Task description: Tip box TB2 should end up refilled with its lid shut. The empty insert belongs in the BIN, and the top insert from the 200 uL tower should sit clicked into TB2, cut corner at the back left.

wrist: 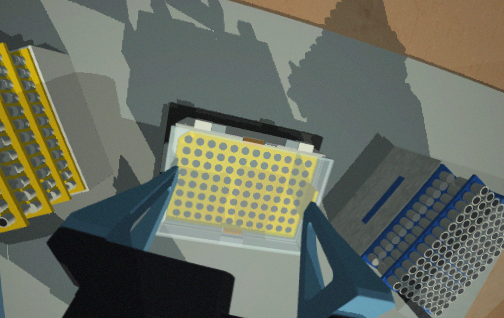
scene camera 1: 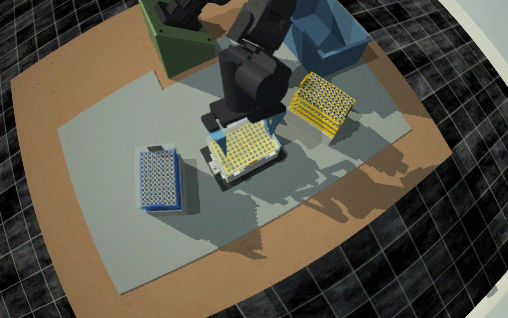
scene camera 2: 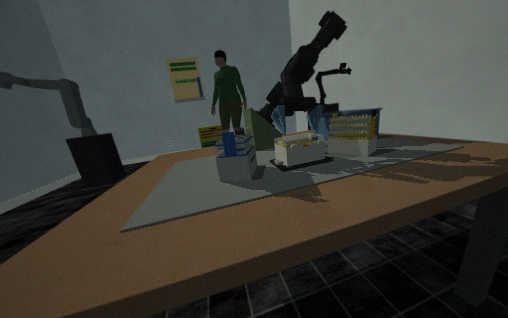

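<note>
The white tip box [scene camera 1: 234, 175] [scene camera 2: 302, 156] stands on a black base [scene camera 1: 282, 156] [wrist: 225, 119]. A yellow insert [scene camera 1: 245, 147] [wrist: 245, 185] with grey holes and no tips visible sits in it. A clear lid [wrist: 200, 239] appears to lie over it; whether it is fully shut is hard to tell. My gripper [scene camera 1: 248, 144] [scene camera 2: 301, 133] [wrist: 244, 190] is open and empty, its blue fingers at the box's two short ends near lid height. A yellow tower [scene camera 1: 325, 102] [scene camera 2: 352, 136] [wrist: 30, 135] and a blue tower [scene camera 1: 159, 179] [scene camera 2: 237, 162] [wrist: 435, 240] hold stacked tip inserts; volume labels are unreadable.
A blue open bin [scene camera 1: 330, 59] stands at the back right, behind the yellow tower. A green block [scene camera 1: 182, 52] stands at the back left. All the boxes stand on a grey mat [scene camera 1: 110, 130] [scene camera 2: 170, 202] on the brown table [scene camera 1: 45, 100].
</note>
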